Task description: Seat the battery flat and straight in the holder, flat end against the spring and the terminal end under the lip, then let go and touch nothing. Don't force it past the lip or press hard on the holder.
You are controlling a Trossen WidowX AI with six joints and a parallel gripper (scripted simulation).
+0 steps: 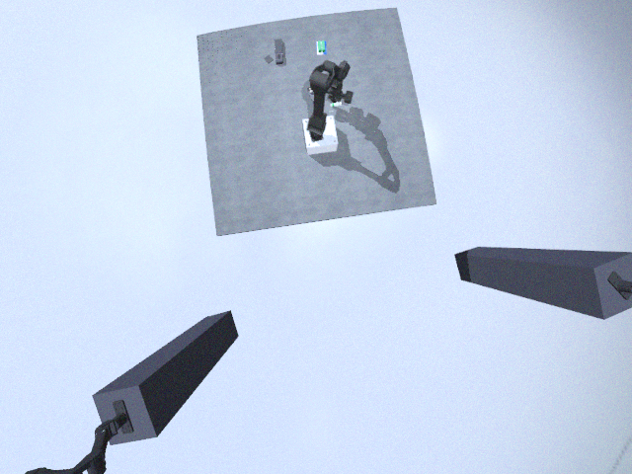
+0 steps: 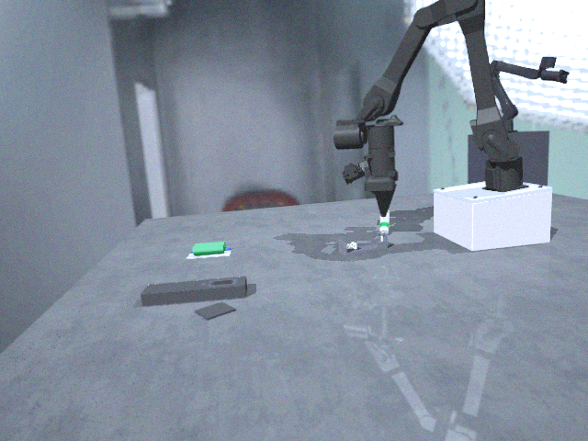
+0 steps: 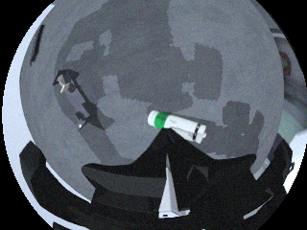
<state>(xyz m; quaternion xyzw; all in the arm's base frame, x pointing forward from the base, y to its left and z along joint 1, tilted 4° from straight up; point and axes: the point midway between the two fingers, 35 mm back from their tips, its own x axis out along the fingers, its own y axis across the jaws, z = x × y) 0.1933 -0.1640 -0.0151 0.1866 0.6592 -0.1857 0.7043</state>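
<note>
Right now the battery is 20 mm below my gripper tip, 10 mm to the right of it and 10 mm behind it. The rest, counted from my gripper tip: dark plate 410 mm ahead, 290 mm to the left, 40 mm below; then long dark box 440 mm ahead, 220 mm to the left, 30 mm below.
</note>
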